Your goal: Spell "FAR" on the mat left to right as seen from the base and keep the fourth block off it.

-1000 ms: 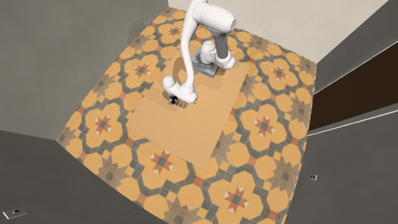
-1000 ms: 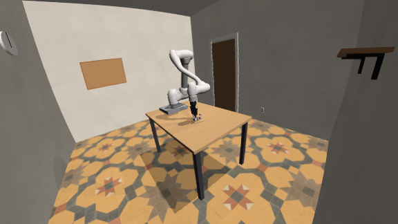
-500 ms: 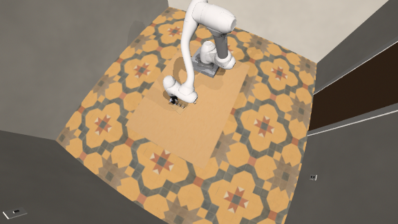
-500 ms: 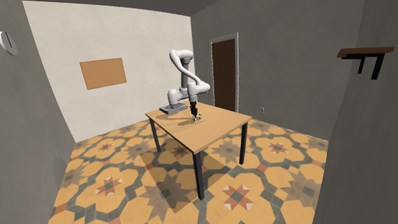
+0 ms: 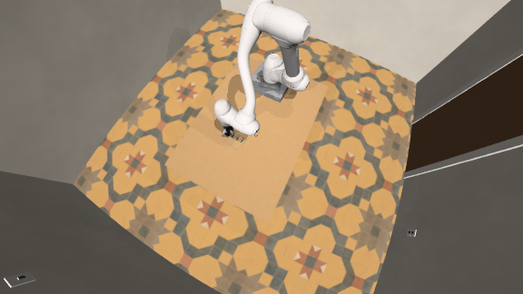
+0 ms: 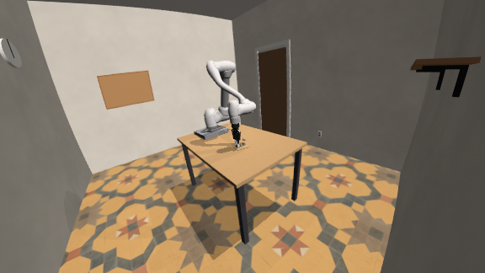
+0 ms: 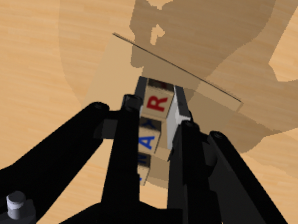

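My hand is 3 cm above the R block. Also, from my hand: tan mat: 1 cm ahead, 4 cm to the left, 4 cm below.
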